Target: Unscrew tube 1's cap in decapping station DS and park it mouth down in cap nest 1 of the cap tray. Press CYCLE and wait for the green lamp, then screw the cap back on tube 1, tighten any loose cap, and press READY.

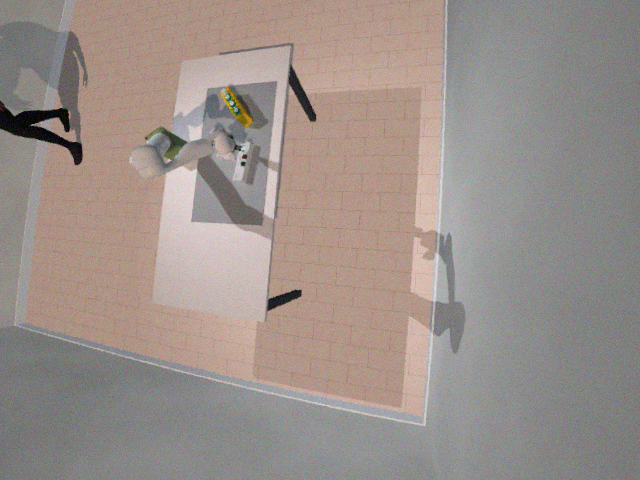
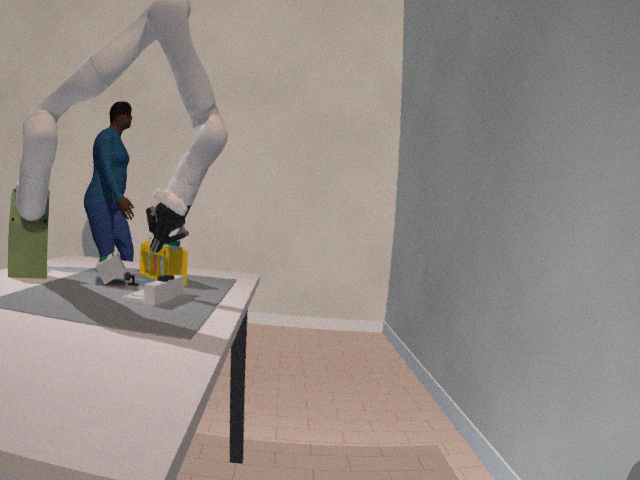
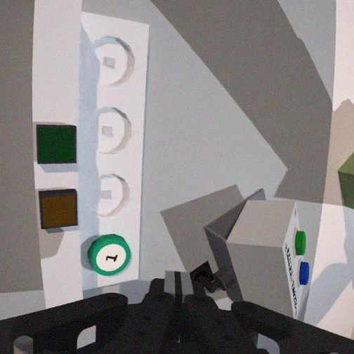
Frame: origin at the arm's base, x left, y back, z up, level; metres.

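Seen in the pictures: gripper, between the fingertips: [image 2: 154, 251]; arm's base, origin of its link: [image 1: 161, 141] [image 2: 31, 207].
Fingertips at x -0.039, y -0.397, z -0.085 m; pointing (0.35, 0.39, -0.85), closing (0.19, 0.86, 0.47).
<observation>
Pixels of each thing's middle, then the offset from my fingertips to it.
- white cap tray, middle of its body: [image 2: 155, 286] [image 1: 241, 161] dy -0.017, dx -0.060, dz -0.077 m
- control box, middle of its body: [image 2: 110, 267] dy +0.140, dx +0.079, dz -0.061 m
- yellow rack, middle of its body: [image 2: 161, 261] [image 1: 236, 106] dy +0.018, dx +0.261, dz -0.052 m
The white cap tray [image 1: 238, 176] [image 2: 155, 295] [image 3: 138, 162] has a row of round nests. A green cap marked 1 [image 3: 109, 255] sits label up in the end nest. Beside the nests are a dark green lamp [image 3: 56, 144] and a brownish amber lamp [image 3: 59, 209]; neither looks bright. The control box [image 2: 110, 269] [image 3: 262, 225] has a green button [image 3: 300, 243] and a blue button [image 3: 304, 273]. My gripper [image 2: 155, 245] [image 3: 175, 287] is shut and empty, above the area between cap 1 and the box. Which object is station DS is unclear.
A yellow rack [image 1: 246, 120] [image 2: 180, 262] holds tubes with green-rimmed caps beside the tray. A small black fixture [image 2: 131, 279] [image 3: 212, 278] stands beside the box. A green block [image 1: 174, 148] [image 2: 28, 248] [image 3: 348, 180] is at the arm's base. A person [image 2: 110, 165] stands behind the table.
</observation>
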